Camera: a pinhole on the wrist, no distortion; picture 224 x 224 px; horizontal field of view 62.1 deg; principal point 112.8 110.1 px. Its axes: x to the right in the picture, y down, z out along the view. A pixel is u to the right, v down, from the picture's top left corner.
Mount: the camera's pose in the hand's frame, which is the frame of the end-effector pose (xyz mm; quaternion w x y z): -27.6 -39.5 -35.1 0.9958 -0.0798 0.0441 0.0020
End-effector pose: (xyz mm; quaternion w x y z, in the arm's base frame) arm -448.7 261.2 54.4 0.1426 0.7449 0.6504 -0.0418
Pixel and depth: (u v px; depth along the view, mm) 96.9 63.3 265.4
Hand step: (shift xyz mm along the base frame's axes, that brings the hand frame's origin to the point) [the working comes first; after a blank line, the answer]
In the camera's frame: -22.7 -66.8 265.4

-36.5 -81.6 -231.4
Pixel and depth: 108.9 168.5 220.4
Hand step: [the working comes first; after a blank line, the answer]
In the camera's frame: -4.6 69.2 220.4

81.7 -66.0 -150.0
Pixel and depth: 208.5 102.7 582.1
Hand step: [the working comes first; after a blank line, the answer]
In the camera's frame: 299.4 -23.2 582.1

140.6 167.4 -567.0
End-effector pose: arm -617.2 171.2 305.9 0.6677 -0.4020 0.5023 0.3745
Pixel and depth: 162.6 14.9 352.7
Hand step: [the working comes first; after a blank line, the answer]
In the camera's frame: 94.4 -180.5 352.7

290.4 248.6 -13.3
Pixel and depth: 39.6 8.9 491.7
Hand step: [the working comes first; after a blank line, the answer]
In the camera's frame: -193.5 -267.5 491.7

353.5 357.9 293.0
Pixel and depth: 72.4 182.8 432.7
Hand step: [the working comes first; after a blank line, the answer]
In the camera's frame: -94.0 169.1 432.7

-58.5 409.2 115.2
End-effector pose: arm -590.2 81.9 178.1 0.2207 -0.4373 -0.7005 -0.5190
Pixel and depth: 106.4 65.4 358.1
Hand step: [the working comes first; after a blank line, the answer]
In the camera's frame: -12.3 -86.0 358.1

-4.8 297.1 -162.5
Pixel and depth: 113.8 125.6 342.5
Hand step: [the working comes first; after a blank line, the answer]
In the camera's frame: 1.8 28.5 342.5

77.3 278.2 -82.0
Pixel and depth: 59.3 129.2 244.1
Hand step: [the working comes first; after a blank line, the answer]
In the camera's frame: -70.2 25.1 244.1

90.2 163.2 -120.7
